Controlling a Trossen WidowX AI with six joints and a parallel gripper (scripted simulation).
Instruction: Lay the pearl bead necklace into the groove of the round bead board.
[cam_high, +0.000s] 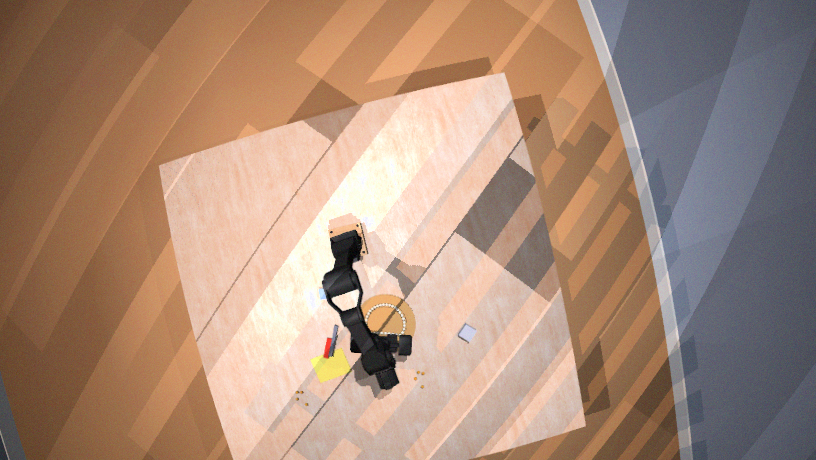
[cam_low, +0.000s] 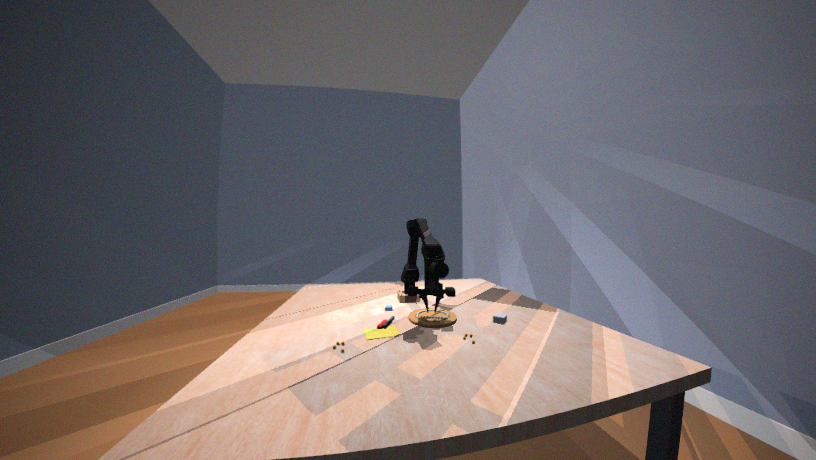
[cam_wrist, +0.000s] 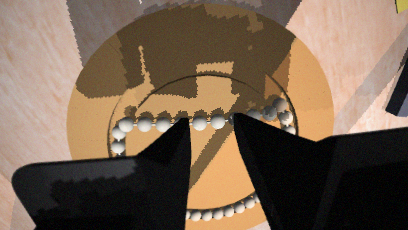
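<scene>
Now: gripper tip 3 cm past the round bead board, 2 cm to the right of it and 3 cm above it. From my gripper tip the other things lie so: blue block 20 cm behind, 12 cm to the right, 3 cm below; yellow note 3 cm ahead, 21 cm to the right, 4 cm below; red marker 4 cm behind, 18 cm to the right, 3 cm below.
</scene>
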